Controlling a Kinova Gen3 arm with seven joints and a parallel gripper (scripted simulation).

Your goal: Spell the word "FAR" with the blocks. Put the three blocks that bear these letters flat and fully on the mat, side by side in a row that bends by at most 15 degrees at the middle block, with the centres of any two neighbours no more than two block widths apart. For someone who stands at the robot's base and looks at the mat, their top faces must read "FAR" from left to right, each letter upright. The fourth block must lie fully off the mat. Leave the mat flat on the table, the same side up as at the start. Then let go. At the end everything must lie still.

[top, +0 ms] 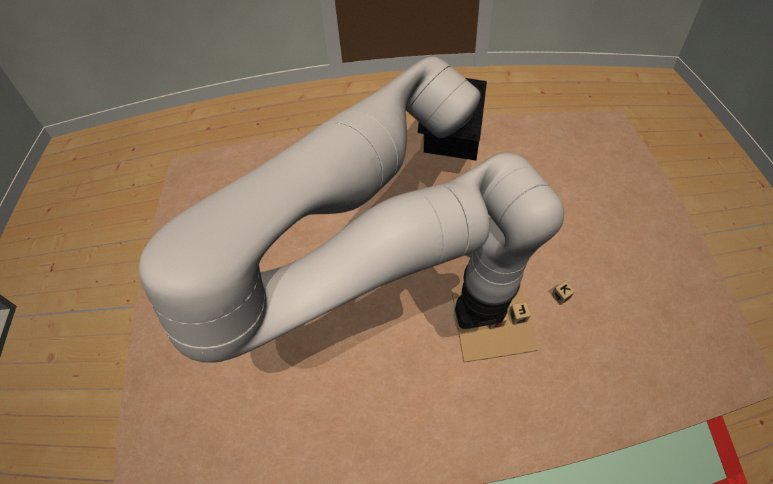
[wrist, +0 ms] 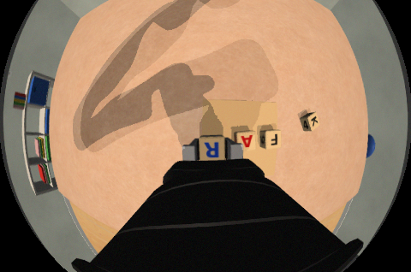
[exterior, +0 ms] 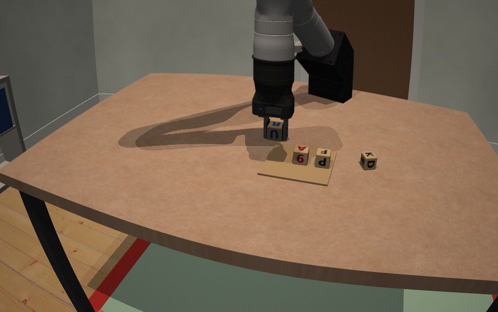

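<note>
Now: hand 7 cm above the tan mat and 5 cm to the right of it. The rest, counted from my hand: F block 10 cm to the left, 5 cm below; then R block right at my hand; then K block 20 cm to the left, 5 cm below, 3 cm behind.
</note>
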